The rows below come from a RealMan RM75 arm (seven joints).
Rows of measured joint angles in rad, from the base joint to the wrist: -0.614, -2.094, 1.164, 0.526, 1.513, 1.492, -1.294; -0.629, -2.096, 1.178, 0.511, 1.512, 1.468, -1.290; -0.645, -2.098, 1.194, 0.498, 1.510, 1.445, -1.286; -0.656, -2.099, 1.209, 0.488, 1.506, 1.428, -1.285; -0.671, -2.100, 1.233, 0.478, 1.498, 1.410, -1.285; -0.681, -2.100, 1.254, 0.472, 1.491, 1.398, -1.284; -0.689, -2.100, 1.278, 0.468, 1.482, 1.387, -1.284; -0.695, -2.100, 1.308, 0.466, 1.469, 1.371, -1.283; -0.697, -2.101, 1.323, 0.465, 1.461, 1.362, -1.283; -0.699, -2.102, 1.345, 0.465, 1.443, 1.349, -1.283; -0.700, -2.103, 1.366, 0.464, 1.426, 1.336, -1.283; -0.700, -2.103, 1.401, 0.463, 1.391, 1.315, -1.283; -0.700, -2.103, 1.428, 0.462, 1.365, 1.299, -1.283; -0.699, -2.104, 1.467, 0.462, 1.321, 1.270, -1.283; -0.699, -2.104, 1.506, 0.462, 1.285, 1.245, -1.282; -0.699, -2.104, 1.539, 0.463, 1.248, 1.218, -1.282; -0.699, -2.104, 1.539, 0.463, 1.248, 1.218, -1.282; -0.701, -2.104, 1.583, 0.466, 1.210, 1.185, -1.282
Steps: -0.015, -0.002, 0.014, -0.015, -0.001, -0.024, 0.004; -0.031, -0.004, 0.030, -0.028, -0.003, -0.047, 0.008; -0.042, -0.005, 0.045, -0.038, -0.007, -0.064, 0.009; -0.057, -0.006, 0.069, -0.048, -0.015, -0.082, 0.009; -0.067, -0.006, 0.090, -0.054, -0.022, -0.094, 0.010; -0.075, -0.006, 0.114, -0.058, -0.031, -0.105, 0.010; -0.081, -0.006, 0.144, -0.060, -0.044, -0.121, 0.011; -0.083, -0.007, 0.159, -0.061, -0.052, -0.130, 0.011; -0.085, -0.008, 0.181, -0.061, -0.070, -0.143, 0.011; -0.086, -0.009, 0.202, -0.062, -0.087, -0.156, 0.011; -0.086, -0.009, 0.237, -0.063, -0.122, -0.177, 0.011; -0.086, -0.009, 0.264, -0.064, -0.148, -0.193, 0.011; -0.085, -0.010, 0.303, -0.064, -0.192, -0.222, 0.011; -0.085, -0.010, 0.342, -0.064, -0.228, -0.247, 0.012; -0.085, -0.010, 0.375, -0.063, -0.265, -0.274, 0.012; -0.085, -0.010, 0.375, -0.063, -0.265, -0.274, 0.012; -0.087, -0.010, 0.419, -0.060, -0.303, -0.307, 0.012
